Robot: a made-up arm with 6 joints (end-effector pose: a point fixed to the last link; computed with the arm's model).
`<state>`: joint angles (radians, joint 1 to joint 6).
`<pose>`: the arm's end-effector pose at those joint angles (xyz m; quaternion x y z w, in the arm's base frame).
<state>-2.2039 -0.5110 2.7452 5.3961 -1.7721 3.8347</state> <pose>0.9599 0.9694 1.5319 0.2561 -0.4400 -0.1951 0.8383</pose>
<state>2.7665 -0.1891 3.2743 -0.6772 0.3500 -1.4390</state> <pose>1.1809 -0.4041 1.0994 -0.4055 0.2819 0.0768 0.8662</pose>
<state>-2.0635 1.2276 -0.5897 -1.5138 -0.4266 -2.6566</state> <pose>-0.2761 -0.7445 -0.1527 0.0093 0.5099 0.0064 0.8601</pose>
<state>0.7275 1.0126 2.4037 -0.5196 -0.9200 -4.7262</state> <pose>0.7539 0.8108 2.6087 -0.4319 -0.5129 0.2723 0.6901</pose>
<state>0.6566 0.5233 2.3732 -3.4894 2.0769 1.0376</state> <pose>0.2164 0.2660 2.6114 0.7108 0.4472 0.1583 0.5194</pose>
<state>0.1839 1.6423 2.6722 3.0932 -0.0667 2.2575</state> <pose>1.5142 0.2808 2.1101 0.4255 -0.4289 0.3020 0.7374</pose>
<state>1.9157 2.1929 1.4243 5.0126 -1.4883 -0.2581</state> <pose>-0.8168 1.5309 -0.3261 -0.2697 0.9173 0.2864 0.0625</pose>
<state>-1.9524 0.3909 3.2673 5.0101 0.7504 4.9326</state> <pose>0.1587 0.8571 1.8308 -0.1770 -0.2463 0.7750 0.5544</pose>
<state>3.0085 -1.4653 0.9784 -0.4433 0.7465 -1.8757</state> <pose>1.9529 -0.1840 1.5689 -0.4473 -0.0372 0.0721 0.8907</pose>
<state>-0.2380 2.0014 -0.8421 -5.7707 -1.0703 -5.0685</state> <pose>-0.2836 -0.0479 0.1961 -0.1499 -0.6103 -0.7143 0.3079</pose>
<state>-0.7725 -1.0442 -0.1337 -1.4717 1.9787 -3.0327</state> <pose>-0.2942 -0.0496 2.2538 0.0282 0.4001 -0.8784 0.2601</pose>
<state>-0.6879 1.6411 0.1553 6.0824 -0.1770 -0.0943</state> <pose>0.9681 -0.7836 -0.5125 0.3512 0.6512 -0.3146 0.5947</pose>
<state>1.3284 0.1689 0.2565 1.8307 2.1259 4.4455</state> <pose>0.0841 1.2423 1.9659 0.1547 -0.1405 -0.9693 0.1292</pose>
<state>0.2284 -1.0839 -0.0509 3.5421 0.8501 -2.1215</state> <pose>0.0291 -0.0725 2.4059 -0.5749 -0.0655 -0.0923 0.8103</pose>
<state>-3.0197 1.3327 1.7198 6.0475 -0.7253 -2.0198</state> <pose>-2.1619 -0.3060 1.6033 -0.1949 0.8718 0.4420 0.0817</pose>
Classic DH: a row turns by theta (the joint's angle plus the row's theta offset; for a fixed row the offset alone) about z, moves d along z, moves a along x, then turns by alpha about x. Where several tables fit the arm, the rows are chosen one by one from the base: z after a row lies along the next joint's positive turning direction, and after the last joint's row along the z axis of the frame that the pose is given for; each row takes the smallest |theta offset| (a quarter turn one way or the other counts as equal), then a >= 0, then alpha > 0; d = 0 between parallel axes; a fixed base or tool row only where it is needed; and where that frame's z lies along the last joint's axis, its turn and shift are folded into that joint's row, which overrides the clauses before.
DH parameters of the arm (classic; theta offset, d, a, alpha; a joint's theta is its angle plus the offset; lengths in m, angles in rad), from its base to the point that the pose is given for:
joint 1: 0 0.8993 0.1251 -1.5708
joint 2: -1.5708 0 0.8772 3.1416
joint 3: 0 0 0.1753 -1.5708
joint 4: 0 -1.1066 0 1.5708
joint 5: 0 0 0 -1.5708
joint 6: 1.5708 -0.2637 0 1.5708
tool (fixed): -1.5708 0 0 0

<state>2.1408 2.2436 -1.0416 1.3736 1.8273 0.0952</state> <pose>-0.0756 -0.3455 0.2785 0.1967 -0.6779 -0.7072 0.0400</pose>
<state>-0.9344 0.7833 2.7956 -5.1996 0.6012 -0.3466</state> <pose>0.0802 0.1132 2.6132 -0.7037 -0.6221 -0.2964 0.1730</pose>
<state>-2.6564 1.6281 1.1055 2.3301 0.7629 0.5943</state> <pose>-1.8401 -1.1195 0.2448 -0.3969 0.7444 -0.0315 0.5360</pose>
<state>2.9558 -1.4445 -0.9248 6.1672 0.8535 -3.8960</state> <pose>-0.1734 0.0560 1.9689 0.1585 -0.7146 0.2812 0.6207</pose>
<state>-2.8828 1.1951 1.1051 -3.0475 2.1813 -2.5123</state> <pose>-1.8314 -0.4638 1.0956 0.8469 0.2642 -0.3586 0.2903</pose>
